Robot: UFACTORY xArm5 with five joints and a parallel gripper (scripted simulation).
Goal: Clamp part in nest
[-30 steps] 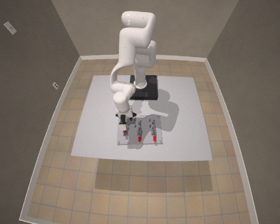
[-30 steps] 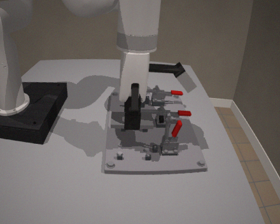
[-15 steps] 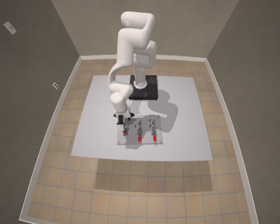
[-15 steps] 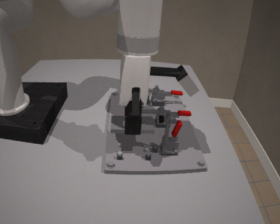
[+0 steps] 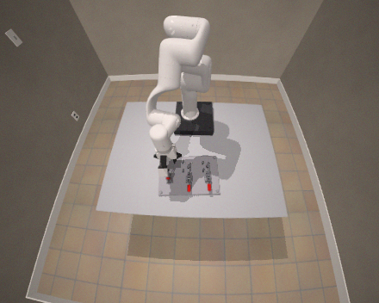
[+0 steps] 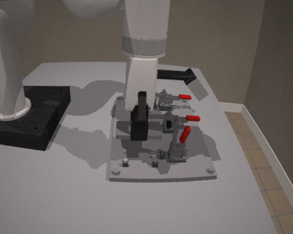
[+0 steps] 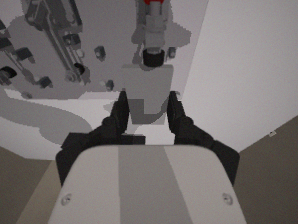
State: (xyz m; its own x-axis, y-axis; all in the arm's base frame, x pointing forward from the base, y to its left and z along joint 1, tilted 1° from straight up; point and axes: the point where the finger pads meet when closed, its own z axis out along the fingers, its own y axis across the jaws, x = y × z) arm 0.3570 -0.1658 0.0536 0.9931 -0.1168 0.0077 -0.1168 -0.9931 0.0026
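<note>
The grey fixture plate is 10 cm to the left of my hand, 9 cm below it and 7 cm ahead of it. Also, from my hand: grey block part 2 cm below.
</note>
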